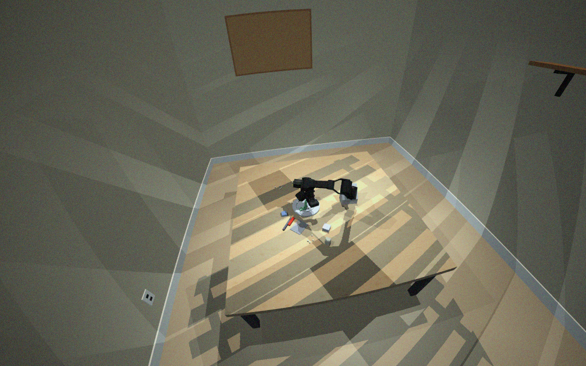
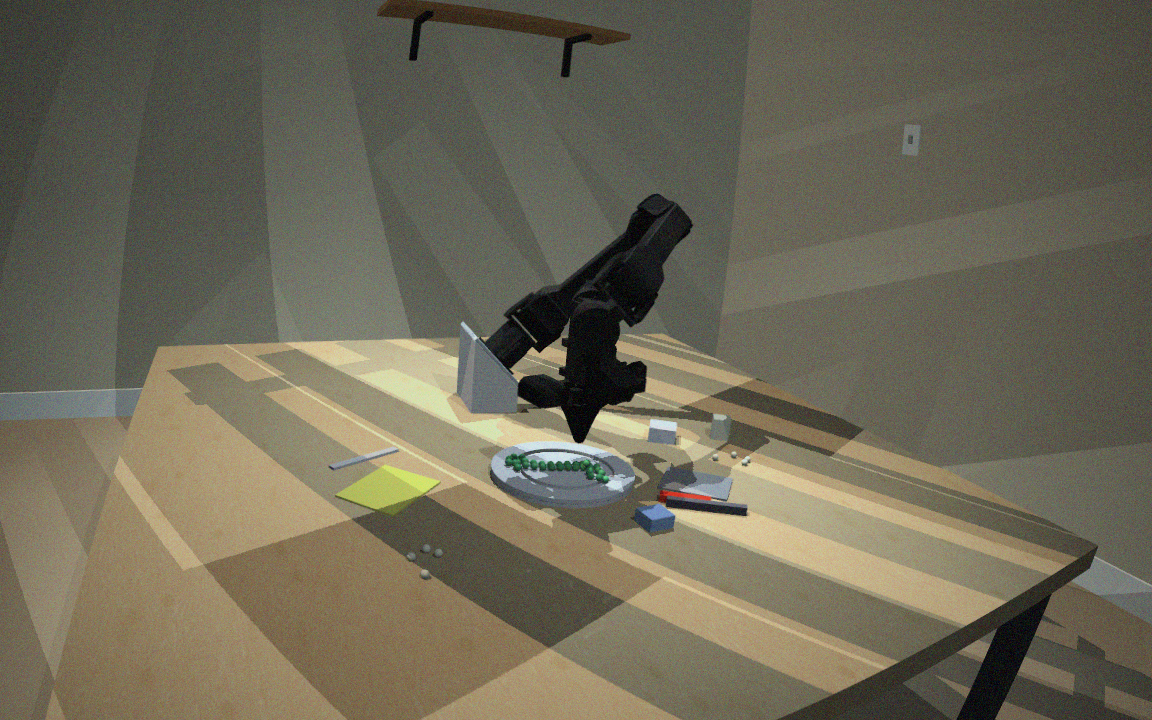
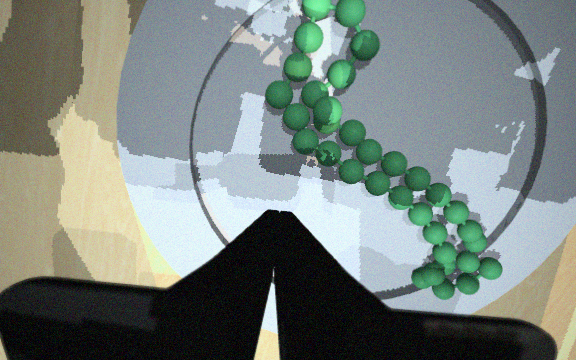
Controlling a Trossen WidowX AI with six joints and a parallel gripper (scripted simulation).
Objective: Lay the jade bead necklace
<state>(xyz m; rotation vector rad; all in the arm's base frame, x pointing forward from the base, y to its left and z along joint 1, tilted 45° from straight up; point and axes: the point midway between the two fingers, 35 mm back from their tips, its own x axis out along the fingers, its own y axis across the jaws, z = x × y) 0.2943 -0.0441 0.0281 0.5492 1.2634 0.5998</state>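
Now: gripper tip 3 cm to the left of the round grey bead board, 3 cm above it and 2 cm short of it. Round my gripper tip: grey plate (13 cm to the left, 11 cm ahead, 4 cm below); blue block (19 cm ahead, 3 cm below); red and black pen (17 cm ahead, 8 cm to the left, 4 cm below).
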